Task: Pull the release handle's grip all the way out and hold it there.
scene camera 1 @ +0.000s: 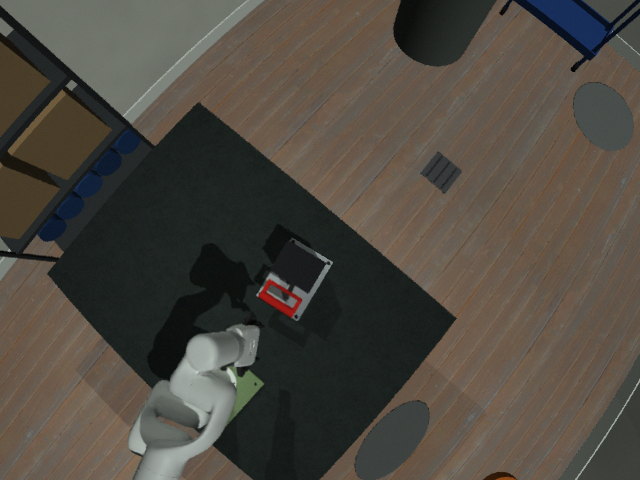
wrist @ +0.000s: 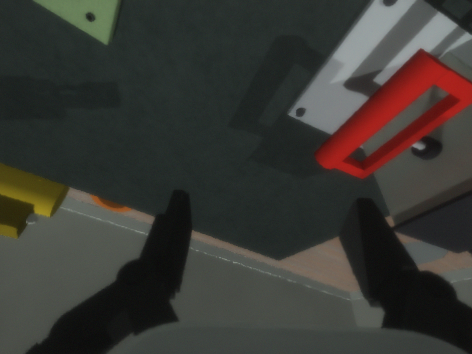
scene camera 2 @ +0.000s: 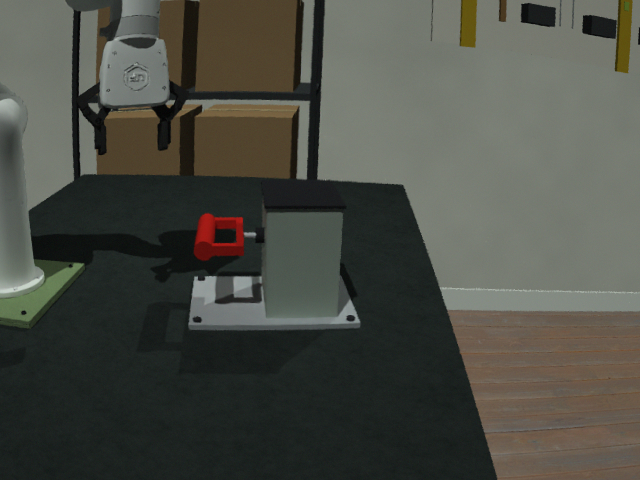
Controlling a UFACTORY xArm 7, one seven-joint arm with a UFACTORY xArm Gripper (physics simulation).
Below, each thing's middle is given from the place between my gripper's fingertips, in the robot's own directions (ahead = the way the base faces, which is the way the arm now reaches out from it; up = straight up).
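Scene:
The base plate (scene camera 2: 218,302) is 23 cm below my hand, 20 cm ahead of it and 2 cm to the left of it.

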